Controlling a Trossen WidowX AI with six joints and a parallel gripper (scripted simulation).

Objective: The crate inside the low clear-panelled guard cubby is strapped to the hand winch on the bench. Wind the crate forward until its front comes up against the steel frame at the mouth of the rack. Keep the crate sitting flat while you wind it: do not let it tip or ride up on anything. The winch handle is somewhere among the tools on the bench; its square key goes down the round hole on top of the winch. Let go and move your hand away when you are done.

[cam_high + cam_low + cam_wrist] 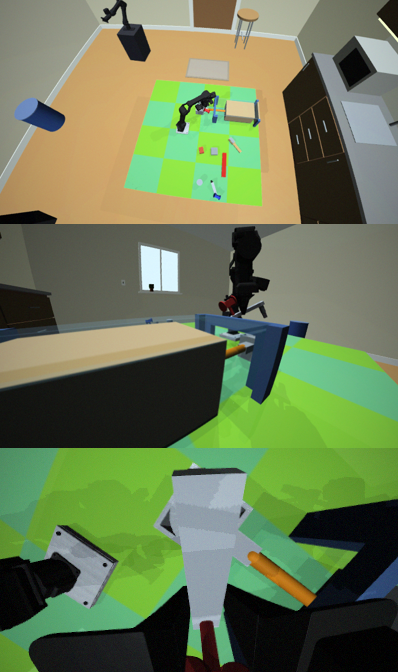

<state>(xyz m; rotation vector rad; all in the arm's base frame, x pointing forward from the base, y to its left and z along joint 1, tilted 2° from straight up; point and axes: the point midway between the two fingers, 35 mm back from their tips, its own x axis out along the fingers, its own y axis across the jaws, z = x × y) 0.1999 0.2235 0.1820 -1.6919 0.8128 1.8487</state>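
Now: gripper tip 2 cm below the red-knobbed crank handle. The rest, counted from my gripper tip: blue steel frame: 12 cm ahead, 6 cm to the left, 6 cm below; grey winch: 13 cm below, 6 cm behind, 3 cm to the left; red knob: 4 cm to the right, 4 cm ahead, 2 cm above.
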